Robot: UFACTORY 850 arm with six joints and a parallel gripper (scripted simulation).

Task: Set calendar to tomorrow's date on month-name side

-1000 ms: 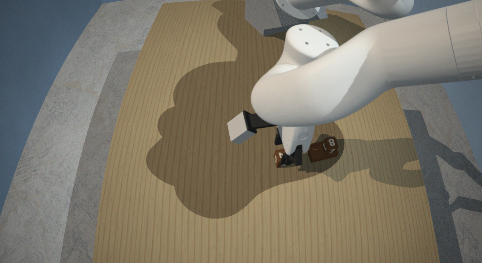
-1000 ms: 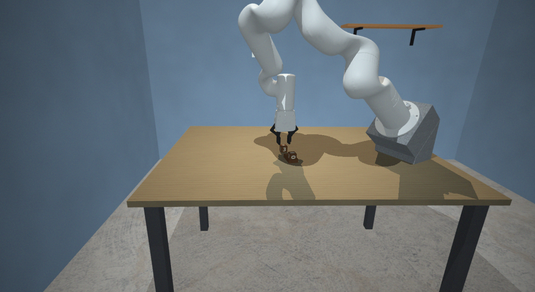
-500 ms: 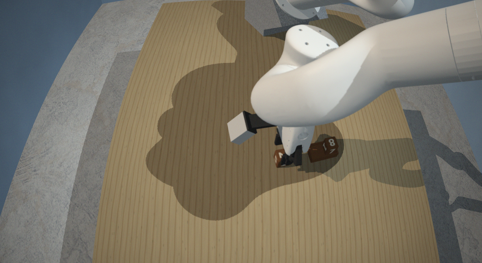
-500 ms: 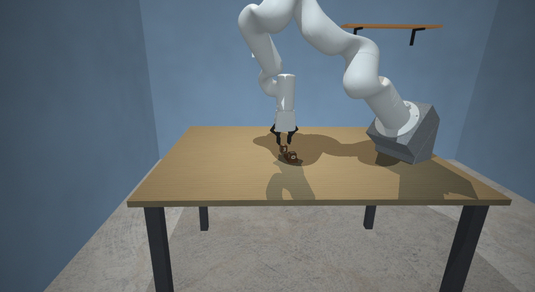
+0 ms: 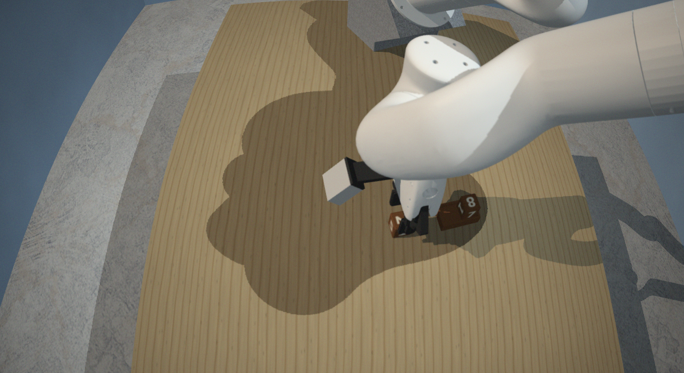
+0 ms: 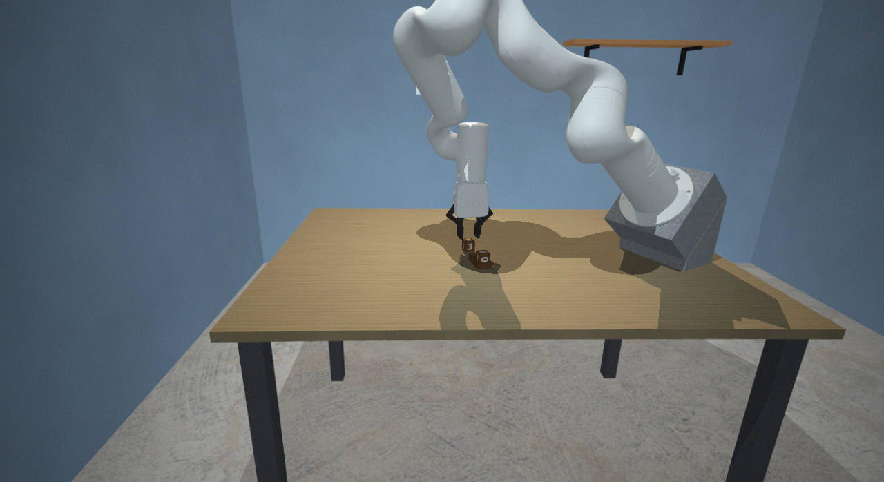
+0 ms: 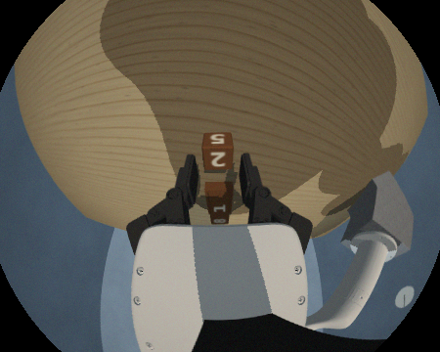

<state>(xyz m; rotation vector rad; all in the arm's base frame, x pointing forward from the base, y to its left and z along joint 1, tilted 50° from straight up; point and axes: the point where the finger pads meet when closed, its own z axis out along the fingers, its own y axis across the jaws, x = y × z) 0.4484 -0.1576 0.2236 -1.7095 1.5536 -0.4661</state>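
Now: hand 110 mm to the right of the brown tray, 50 mm above it and 30 mm past it.
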